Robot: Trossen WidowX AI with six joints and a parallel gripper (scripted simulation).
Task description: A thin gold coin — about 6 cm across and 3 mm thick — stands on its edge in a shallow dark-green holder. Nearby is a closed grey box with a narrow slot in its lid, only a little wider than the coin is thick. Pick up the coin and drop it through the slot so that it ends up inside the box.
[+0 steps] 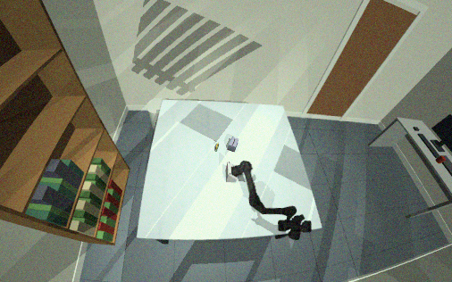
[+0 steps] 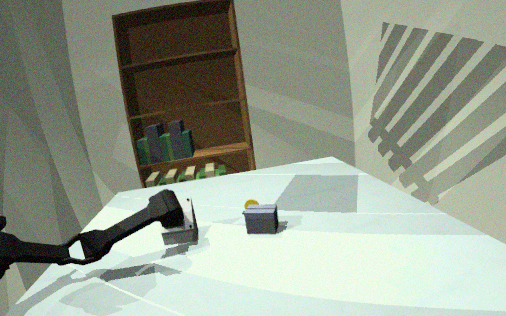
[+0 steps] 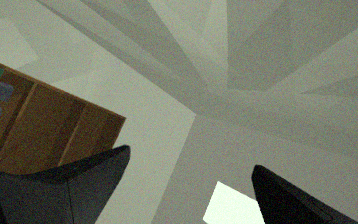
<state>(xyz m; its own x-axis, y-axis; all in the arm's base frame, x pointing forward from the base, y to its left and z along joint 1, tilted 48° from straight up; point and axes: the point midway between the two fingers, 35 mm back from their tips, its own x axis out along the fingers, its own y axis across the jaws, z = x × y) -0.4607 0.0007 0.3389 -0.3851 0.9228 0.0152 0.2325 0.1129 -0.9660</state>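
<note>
My gripper tip is 750 mm short of the gold coin, 340 mm to the right of it and 290 mm above it.
</note>
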